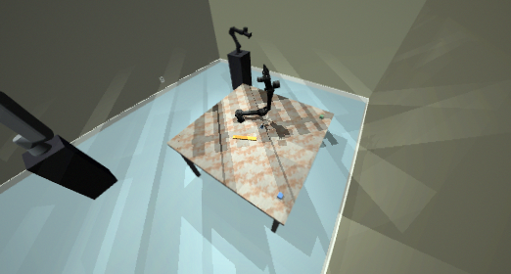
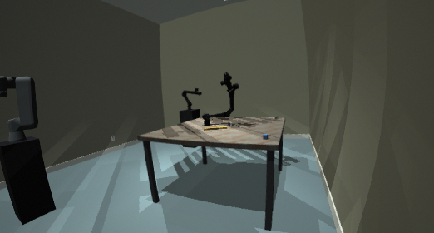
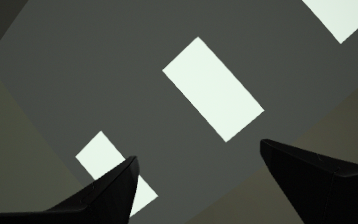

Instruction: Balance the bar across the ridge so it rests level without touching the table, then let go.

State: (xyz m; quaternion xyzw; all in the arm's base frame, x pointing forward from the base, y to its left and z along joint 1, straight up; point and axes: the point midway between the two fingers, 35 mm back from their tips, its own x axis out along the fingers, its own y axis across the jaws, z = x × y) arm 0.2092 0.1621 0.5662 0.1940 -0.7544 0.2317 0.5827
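The long yellow bar lies 59 cm below my gripper tip, 35 cm to the right of it and 1 cm behind it. Also, from my gripper tip: small green cube: 58 cm below, 54 cm ahead, 34 cm to the left; small blue cube: 66 cm to the right, 58 cm below, 54 cm ahead.
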